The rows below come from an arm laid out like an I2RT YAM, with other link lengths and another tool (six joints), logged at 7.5 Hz.
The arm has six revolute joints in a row. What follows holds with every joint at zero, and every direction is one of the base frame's.
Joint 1 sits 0.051 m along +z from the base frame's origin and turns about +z.
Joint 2 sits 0.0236 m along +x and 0.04 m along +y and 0.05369 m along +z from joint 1 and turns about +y.
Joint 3 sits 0.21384 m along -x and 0.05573 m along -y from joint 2 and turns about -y.
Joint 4 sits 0.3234 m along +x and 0.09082 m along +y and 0.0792 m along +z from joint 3 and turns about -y.
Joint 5 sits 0.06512 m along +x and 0.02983 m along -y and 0.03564 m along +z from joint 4 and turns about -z.
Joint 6 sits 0.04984 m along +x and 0.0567 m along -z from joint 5 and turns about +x.
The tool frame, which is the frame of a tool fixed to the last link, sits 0.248 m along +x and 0.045 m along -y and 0.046 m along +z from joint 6; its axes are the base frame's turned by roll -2.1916, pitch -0.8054 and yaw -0.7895 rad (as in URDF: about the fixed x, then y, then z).
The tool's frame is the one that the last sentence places.
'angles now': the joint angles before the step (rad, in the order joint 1, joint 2, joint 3, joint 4, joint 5, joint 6). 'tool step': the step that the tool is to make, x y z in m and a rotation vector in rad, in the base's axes. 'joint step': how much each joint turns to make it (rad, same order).
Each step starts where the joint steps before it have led.
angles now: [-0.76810, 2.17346, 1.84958, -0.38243, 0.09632, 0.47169]
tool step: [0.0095, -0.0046, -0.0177, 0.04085, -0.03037, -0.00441]
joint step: [-0.00870, 0.06969, 0.06169, -0.00154, -0.03618, 0.03553]
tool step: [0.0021, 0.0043, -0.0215, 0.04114, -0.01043, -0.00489]
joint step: [-0.00195, 0.03006, 0.00328, 0.00389, -0.02216, 0.02935]
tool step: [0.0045, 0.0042, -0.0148, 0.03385, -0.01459, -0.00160]
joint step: [0.00002, 0.02717, 0.01190, 0.00116, -0.02211, 0.02634]
